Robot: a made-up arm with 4 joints.
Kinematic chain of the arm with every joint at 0, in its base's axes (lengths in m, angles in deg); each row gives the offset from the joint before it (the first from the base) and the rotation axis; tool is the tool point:
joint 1: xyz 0 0 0.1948 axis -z
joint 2: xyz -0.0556 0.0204 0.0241 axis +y
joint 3: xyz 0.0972 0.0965 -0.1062 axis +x
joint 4: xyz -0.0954 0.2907 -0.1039 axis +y
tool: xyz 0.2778 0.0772 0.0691
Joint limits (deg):
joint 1: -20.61..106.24
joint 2: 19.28..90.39
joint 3: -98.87..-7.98
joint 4: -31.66..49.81
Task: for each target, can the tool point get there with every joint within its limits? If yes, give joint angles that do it. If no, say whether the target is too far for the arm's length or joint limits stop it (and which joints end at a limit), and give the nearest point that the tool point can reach.
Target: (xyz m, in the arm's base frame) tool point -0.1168 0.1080 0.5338
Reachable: no: joint limits stop it (at a limit: joint 1, joint 2, joint 3, joint 4) | nearest point -0.0657 0.5044 0.0979 | short by 0.591 m
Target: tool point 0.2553 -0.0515 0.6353
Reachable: no: joint limits stop it (at a limit: joint 2, joint 3, joint 4) | nearest point 0.4986 -0.1006 0.0979 | short by 0.592 m
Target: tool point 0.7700 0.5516 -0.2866
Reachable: no: too far | nearest point 0.5015 0.3600 -0.0966 | short by 0.381 m
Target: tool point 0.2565 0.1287 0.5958
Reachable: no: joint limits stop it (at a limit: joint 2, joint 3, joint 4) | nearest point 0.4546 0.2281 0.0979 | short by 0.545 m
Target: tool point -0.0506 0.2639 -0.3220
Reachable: yes | joints 52.26 49.00 -70.98 17.58
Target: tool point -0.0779 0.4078 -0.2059
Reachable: yes | joints 64.61 69.24 -89.31 -3.74
